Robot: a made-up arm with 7 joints.
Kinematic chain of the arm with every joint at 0, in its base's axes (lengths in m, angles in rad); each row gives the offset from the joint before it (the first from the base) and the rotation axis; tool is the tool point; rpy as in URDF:
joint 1: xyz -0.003 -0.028 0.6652 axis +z
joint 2: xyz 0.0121 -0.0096 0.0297 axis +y
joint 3: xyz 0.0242 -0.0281 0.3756 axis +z
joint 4: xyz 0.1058 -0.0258 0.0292 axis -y
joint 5: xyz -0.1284 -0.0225 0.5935 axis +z
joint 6: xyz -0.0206 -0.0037 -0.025 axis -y
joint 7: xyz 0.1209 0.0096 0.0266 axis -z
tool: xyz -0.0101 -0.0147 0.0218 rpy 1.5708 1.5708 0
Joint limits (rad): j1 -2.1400..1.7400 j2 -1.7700..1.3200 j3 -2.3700..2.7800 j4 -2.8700..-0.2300 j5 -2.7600..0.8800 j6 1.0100..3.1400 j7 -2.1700..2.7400
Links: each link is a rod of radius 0.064 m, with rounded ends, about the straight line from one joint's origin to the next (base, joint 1, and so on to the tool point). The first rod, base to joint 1, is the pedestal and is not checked.
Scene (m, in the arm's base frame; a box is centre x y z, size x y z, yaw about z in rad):
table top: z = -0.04
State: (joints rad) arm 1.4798 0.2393 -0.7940 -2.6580 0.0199 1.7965 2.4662
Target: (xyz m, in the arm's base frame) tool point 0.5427 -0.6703 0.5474
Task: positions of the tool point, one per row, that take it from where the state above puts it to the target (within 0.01 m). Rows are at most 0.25 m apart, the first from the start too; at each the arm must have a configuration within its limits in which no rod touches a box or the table.
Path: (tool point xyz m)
1: 0.6548 0.1708 0.5035
2: 0.7237 -0.0368 0.5071
3: 0.7272 -0.2604 0.5160
4: 0.6646 -0.4781 0.5299
5: 0.5427 -0.6703 0.5474

